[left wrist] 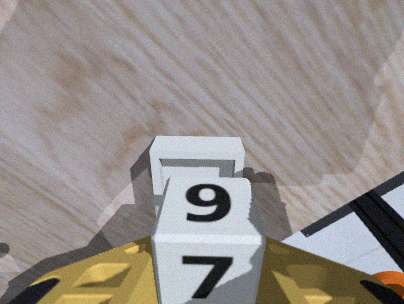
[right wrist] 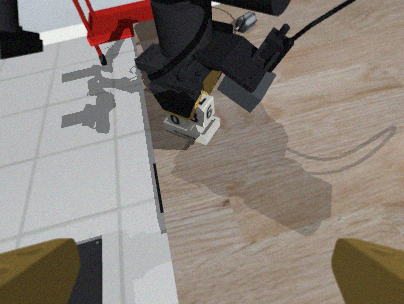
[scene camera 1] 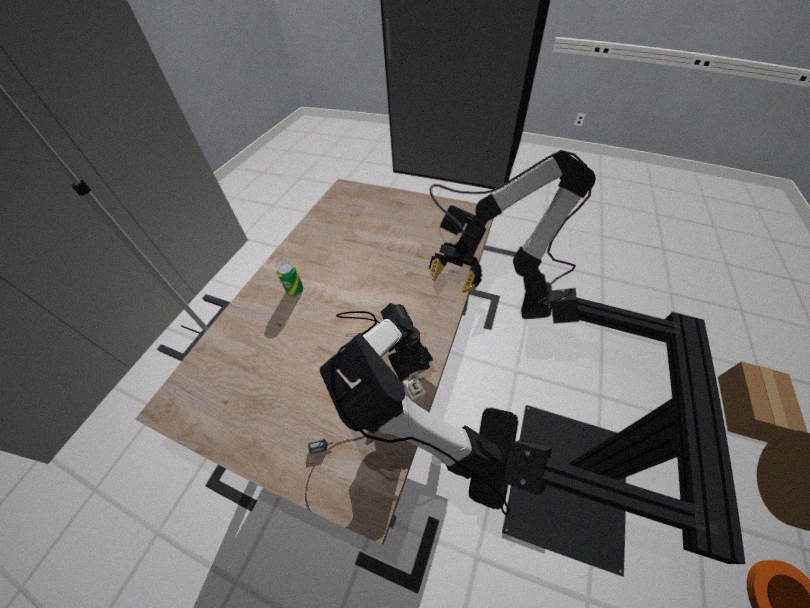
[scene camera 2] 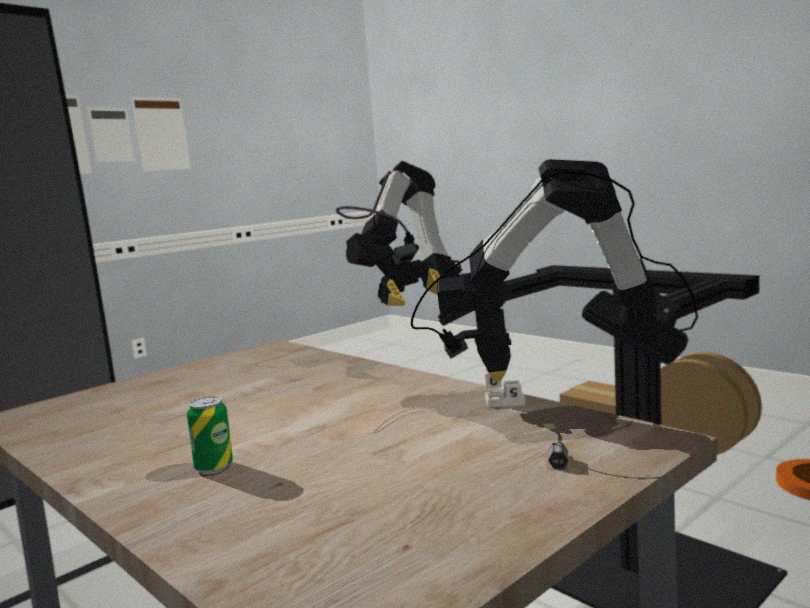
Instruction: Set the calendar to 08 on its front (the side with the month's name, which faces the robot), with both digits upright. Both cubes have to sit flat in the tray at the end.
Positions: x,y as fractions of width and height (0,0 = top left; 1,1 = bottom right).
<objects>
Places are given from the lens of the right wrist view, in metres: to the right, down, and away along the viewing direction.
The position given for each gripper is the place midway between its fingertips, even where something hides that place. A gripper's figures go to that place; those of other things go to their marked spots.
left gripper (right wrist: 0.48,0.36): -0.01, -0.06, 0.35
right gripper (right wrist: 0.51,0.82): 0.00, 0.04, 0.09
white tray (right wrist: 0.48,0.44): -0.01, -0.03, 0.37
</objects>
